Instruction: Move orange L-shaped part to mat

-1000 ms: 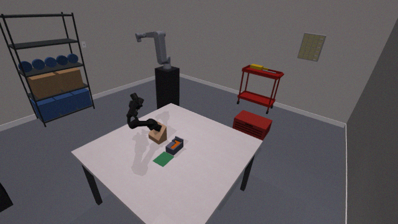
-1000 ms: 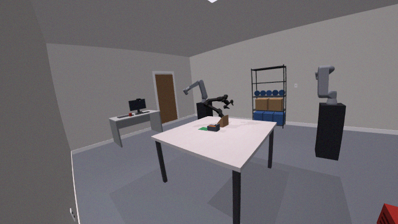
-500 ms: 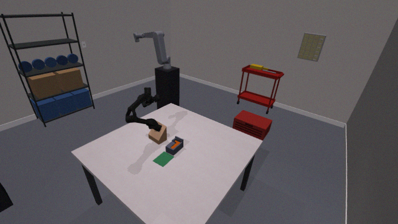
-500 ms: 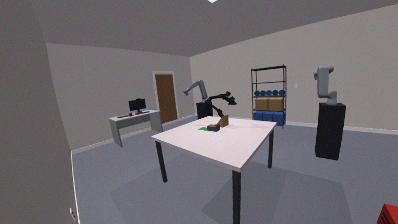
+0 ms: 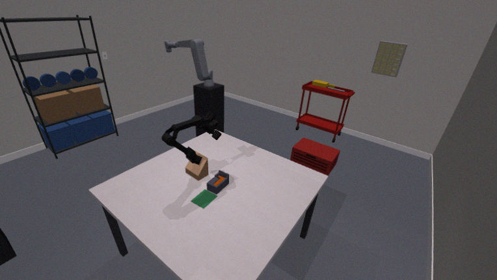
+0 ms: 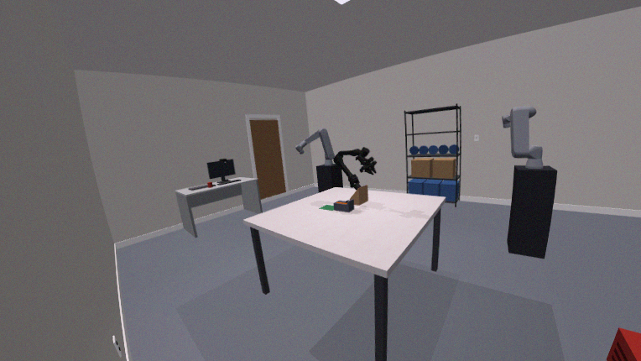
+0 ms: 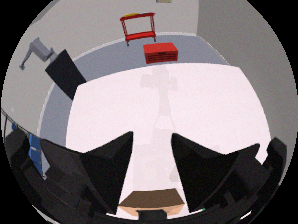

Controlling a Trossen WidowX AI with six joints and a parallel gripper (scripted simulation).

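My gripper tip is now 20 cm short of the orange L-shaped part, 20 cm to the left of it and 24 cm above it. Also, from my gripper tip: green mat: 20 cm ahead, 36 cm to the right, 30 cm below.
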